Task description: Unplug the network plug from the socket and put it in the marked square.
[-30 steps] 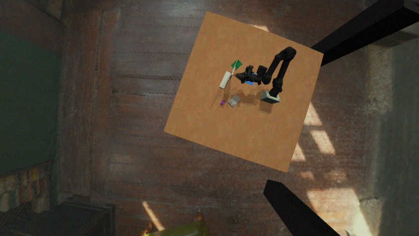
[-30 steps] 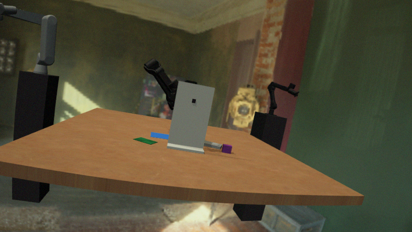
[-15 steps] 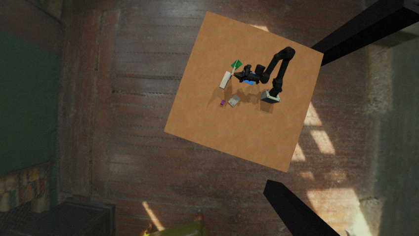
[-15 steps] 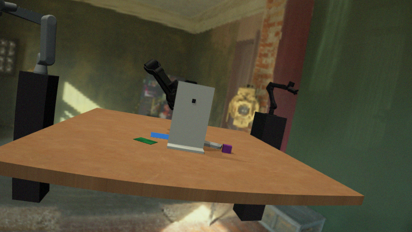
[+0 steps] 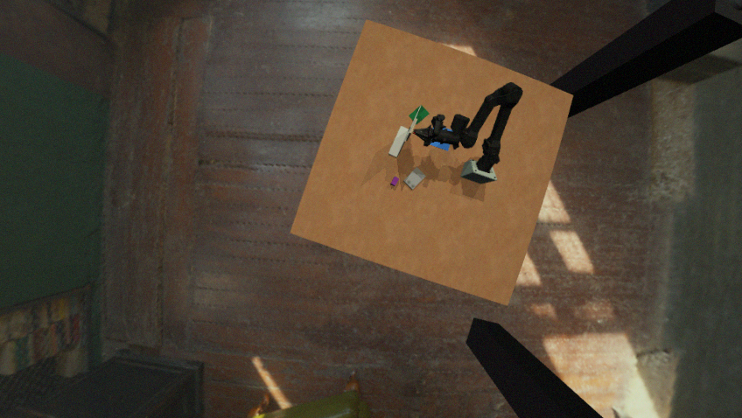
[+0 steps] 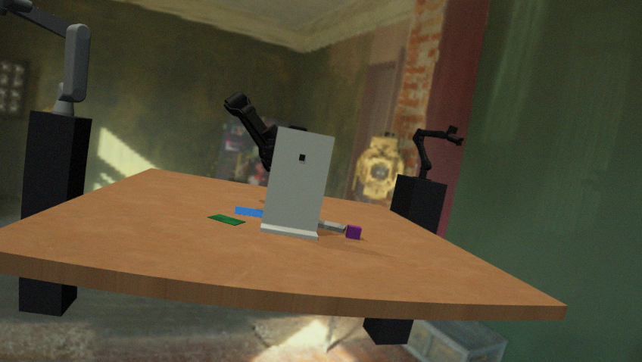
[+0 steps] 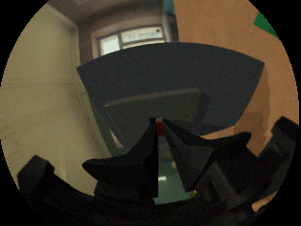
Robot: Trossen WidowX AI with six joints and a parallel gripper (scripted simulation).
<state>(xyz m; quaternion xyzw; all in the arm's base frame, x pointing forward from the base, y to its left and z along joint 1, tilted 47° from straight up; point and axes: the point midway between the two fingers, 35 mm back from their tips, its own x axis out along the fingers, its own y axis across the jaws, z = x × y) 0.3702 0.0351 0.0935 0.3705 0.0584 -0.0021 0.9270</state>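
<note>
The blue marked square is 180 mm behind my gripper tip, 100 mm to the right of it and 220 mm below it. Also, from my gripper tip: grey panel 20 mm ahead, 90 mm below; grey flat block 90 mm behind, 170 mm to the left, 220 mm below; orange-red plug right at my gripper tip.
</note>
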